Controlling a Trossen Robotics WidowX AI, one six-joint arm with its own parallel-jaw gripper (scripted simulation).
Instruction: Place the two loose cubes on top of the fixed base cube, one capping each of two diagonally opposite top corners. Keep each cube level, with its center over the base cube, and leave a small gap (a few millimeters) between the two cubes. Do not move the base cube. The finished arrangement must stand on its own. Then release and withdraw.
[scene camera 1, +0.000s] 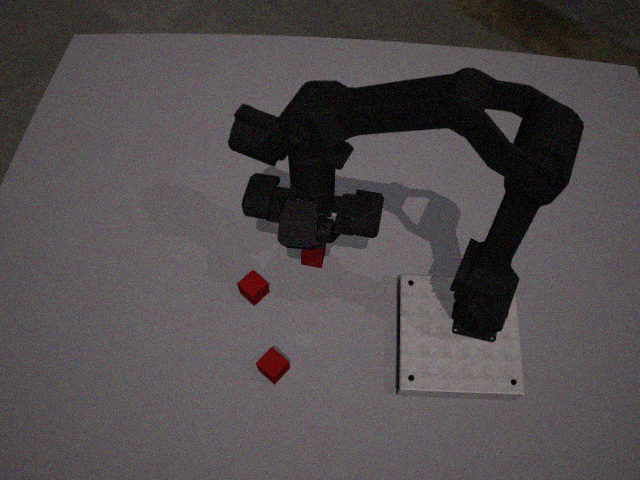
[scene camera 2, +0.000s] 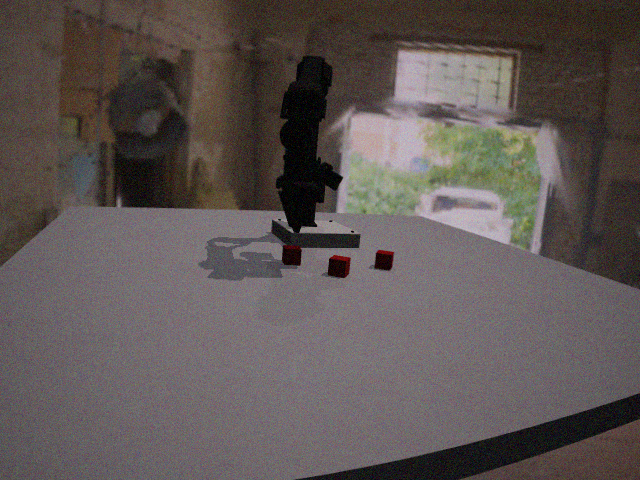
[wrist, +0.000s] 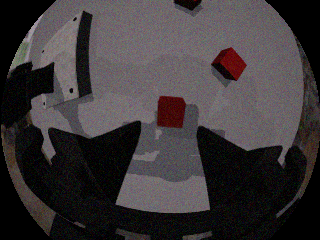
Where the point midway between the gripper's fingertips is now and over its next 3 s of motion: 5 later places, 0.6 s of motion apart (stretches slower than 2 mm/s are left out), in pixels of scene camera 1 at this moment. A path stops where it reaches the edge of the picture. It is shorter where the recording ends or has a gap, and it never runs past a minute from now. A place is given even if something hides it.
My gripper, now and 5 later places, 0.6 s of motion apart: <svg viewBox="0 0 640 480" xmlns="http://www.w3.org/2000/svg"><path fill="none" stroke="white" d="M314 236L311 244L312 251L312 246L312 225L309 221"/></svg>
